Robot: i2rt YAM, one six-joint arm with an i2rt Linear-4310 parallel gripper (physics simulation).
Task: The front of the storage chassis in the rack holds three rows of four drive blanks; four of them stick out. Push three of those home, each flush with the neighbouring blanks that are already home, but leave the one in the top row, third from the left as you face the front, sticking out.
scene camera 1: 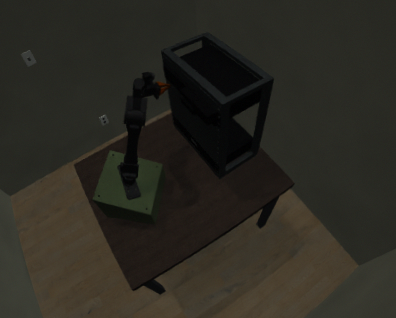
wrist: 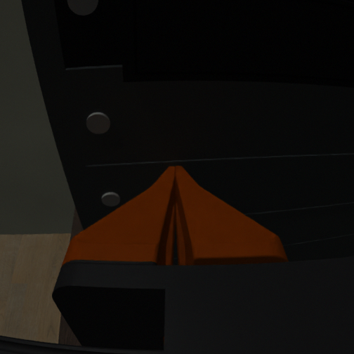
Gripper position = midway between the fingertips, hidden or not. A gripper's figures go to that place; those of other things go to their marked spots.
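The gripper (wrist: 174,177) is sitting 0.13 m from the lens, and there's a rack (wrist: 248,104) that's 0.12 m from the lens.
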